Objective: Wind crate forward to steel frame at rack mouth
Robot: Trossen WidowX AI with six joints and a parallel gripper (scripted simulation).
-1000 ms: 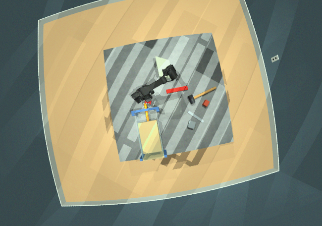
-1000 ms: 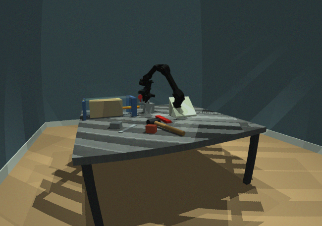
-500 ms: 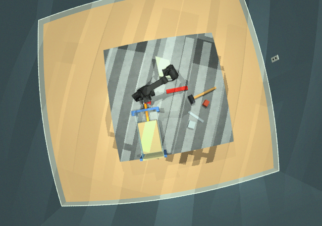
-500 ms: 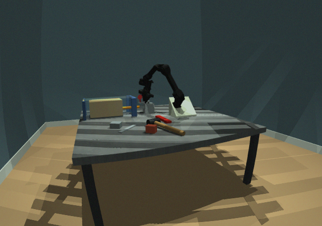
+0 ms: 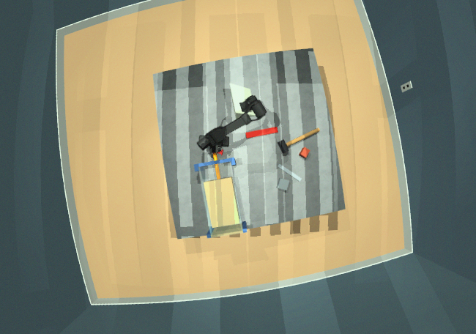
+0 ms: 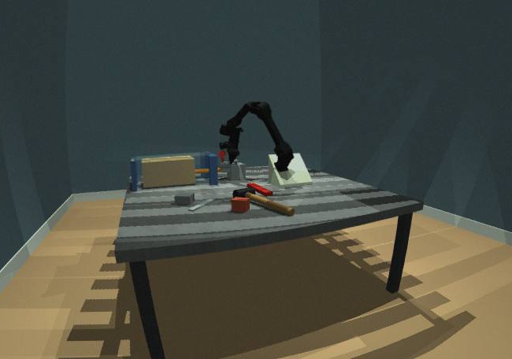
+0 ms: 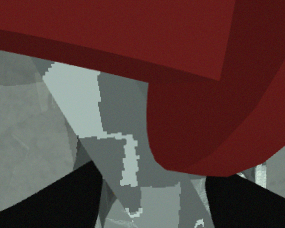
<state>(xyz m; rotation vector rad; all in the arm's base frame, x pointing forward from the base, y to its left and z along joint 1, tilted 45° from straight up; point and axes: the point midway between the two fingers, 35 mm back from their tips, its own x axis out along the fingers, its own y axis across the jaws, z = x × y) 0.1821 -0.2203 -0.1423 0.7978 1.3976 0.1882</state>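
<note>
Right now my gripper tip is 20 mm below the winch handle, 20 mm short of it and 10 mm to the right of it. Also, from my gripper tip: grey winch: 70 mm below, 60 mm behind, 10 mm to the right; then red flat bar: 340 mm to the left, 90 mm below; then red spool-shaped handle grip: 60 mm ahead, 50 mm above, 20 mm to the left.
</note>
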